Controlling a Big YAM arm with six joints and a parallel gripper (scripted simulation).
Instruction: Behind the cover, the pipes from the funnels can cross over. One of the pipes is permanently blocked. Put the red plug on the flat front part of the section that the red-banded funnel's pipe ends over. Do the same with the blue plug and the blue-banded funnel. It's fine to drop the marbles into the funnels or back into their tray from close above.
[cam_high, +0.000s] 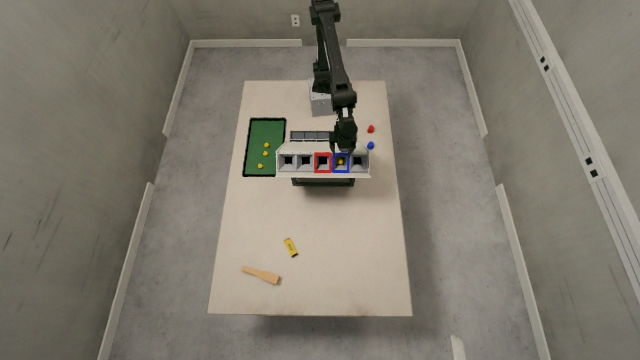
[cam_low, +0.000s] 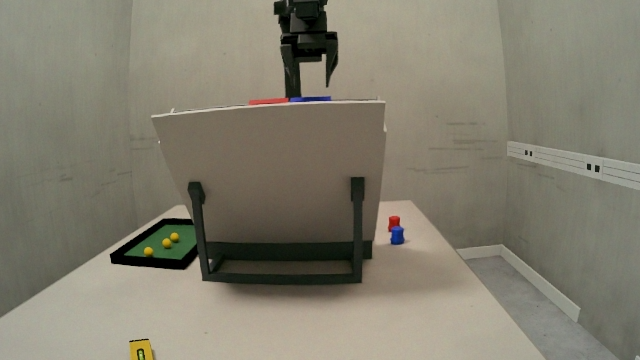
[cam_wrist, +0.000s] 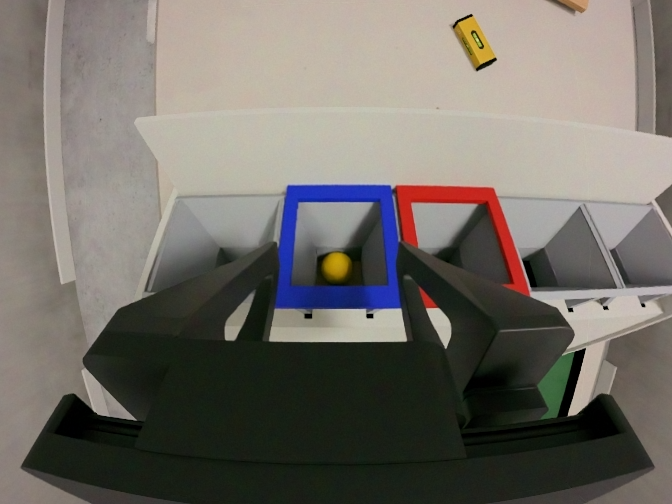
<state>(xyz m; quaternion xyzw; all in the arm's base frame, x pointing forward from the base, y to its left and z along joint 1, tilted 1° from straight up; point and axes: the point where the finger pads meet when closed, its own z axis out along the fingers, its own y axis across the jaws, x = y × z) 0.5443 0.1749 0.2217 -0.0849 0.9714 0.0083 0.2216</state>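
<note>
The blue band is 5 cm below my hand. Also, from my hand: blue plug 30 cm behind, 14 cm to the left, 36 cm below; cover 13 cm behind, 10 cm to the right, 17 cm below; red band 2 cm ahead, 7 cm to the right, 5 cm below.
</note>
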